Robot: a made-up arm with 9 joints.
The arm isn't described. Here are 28 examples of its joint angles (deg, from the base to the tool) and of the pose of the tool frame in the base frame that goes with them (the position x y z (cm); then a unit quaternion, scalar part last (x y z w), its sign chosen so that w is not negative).
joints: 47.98 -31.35 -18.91 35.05 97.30 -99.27 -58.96 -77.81 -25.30
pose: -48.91 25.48 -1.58 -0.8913 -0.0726 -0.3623 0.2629
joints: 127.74 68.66 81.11 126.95 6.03 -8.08 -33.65 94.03 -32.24
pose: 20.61 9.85 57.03 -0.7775 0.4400 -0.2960 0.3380
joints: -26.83 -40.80 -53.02 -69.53 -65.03 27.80 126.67 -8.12 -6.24
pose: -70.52 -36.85 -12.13 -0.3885 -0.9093 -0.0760 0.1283
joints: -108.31 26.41 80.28 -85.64 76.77 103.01 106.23 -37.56 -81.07
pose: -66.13 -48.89 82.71 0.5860 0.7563 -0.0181 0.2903
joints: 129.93 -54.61 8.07 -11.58 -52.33 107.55 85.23 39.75 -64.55
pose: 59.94 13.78 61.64 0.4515 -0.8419 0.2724 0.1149
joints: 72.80 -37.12 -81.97 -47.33 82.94 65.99 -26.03 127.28 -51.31
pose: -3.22 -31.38 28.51 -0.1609 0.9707 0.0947 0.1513
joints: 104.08 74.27 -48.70 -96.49 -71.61 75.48 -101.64 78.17 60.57
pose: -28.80 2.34 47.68 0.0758 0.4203 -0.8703 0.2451
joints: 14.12 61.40 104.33 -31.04 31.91 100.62 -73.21 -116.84 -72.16
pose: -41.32 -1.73 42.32 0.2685 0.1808 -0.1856 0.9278
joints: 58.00 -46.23 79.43 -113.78 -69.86 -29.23 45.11 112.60 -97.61
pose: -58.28 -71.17 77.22 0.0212 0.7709 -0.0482 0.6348
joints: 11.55 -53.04 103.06 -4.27 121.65 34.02 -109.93 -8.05 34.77
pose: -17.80 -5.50 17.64 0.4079 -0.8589 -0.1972 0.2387
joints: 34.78 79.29 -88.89 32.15 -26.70 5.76 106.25 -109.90 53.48
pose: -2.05 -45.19 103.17 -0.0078 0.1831 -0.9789 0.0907
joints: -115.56 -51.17 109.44 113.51 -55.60 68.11 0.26 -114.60 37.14
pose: -36.96 -4.44 122.04 0.0831 0.4006 -0.8540 0.3215
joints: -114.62 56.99 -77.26 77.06 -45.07 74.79 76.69 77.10 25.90
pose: -47.74 -64.70 109.38 0.3299 0.4728 -0.7208 0.3848
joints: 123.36 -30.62 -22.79 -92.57 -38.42 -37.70 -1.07 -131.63 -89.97
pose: 26.57 2.75 41.05 0.2593 -0.6765 -0.4539 0.5187
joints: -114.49 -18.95 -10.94 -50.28 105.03 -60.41 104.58 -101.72 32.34
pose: -61.28 -23.60 106.74 0.1077 -0.3221 -0.0834 0.9368
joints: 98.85 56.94 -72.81 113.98 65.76 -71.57 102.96 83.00 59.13
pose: -57.79 1.79 97.23 -0.0666 -0.0289 0.9908 0.1143
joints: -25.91 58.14 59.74 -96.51 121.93 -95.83 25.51 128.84 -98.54
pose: 34.76 -47.39 16.69 -0.0296 -0.4460 0.2261 0.8655
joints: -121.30 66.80 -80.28 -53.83 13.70 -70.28 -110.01 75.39 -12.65
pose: -50.14 16.64 57.34 0.1387 -0.0085 -0.7631 0.6311
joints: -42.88 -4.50 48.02 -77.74 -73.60 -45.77 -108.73 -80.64 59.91
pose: 19.23 15.29 39.34 -0.2348 0.1229 -0.7087 0.6539
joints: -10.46 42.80 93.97 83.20 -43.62 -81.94 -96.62 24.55 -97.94
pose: -27.21 -8.26 60.77 -0.1609 0.2810 -0.6482 0.6892
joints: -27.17 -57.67 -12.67 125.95 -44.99 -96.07 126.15 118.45 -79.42
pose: 68.71 16.61 -15.49 0.3252 -0.5896 -0.6914 0.2619
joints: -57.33 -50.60 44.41 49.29 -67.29 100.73 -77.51 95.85 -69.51
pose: 11.60 -17.84 50.50 0.0395 0.7254 0.2220 0.6504
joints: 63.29 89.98 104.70 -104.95 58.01 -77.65 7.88 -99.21 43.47
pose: -18.77 -34.08 -21.23 0.4775 -0.7311 0.1114 0.4744
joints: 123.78 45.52 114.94 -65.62 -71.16 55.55 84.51 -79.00 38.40
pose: 12.38 33.69 115.97 0.2118 0.0783 0.9724 0.0582
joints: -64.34 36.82 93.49 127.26 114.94 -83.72 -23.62 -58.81 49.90
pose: -13.48 -6.51 -12.47 0.8000 -0.5174 0.2253 0.2036
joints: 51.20 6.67 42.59 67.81 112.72 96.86 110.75 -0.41 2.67
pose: -88.18 4.57 76.34 -0.5662 -0.3973 0.1236 0.7116
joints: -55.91 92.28 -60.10 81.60 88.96 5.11 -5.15 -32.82 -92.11
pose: 34.78 -1.32 -0.90 0.2143 -0.7399 0.1438 0.6213
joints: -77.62 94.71 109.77 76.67 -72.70 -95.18 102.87 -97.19 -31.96
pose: -26.26 -90.06 3.83 0.3515 -0.1913 0.1414 0.9054
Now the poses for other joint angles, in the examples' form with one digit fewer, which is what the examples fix.
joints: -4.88 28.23 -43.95 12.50 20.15 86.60 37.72 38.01 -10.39
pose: -27.2 -45.0 94.8 -0.286 -0.494 0.685 0.454
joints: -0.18 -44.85 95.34 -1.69 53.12 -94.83 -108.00 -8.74 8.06
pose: 16.0 -6.7 18.6 0.508 0.670 0.264 0.474
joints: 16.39 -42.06 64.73 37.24 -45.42 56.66 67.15 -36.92 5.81
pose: -38.0 65.4 -15.9 0.920 -0.263 -0.290 0.022
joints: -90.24 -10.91 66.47 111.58 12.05 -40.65 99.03 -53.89 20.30
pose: -62.9 -8.6 125.7 0.366 0.179 -0.908 0.101
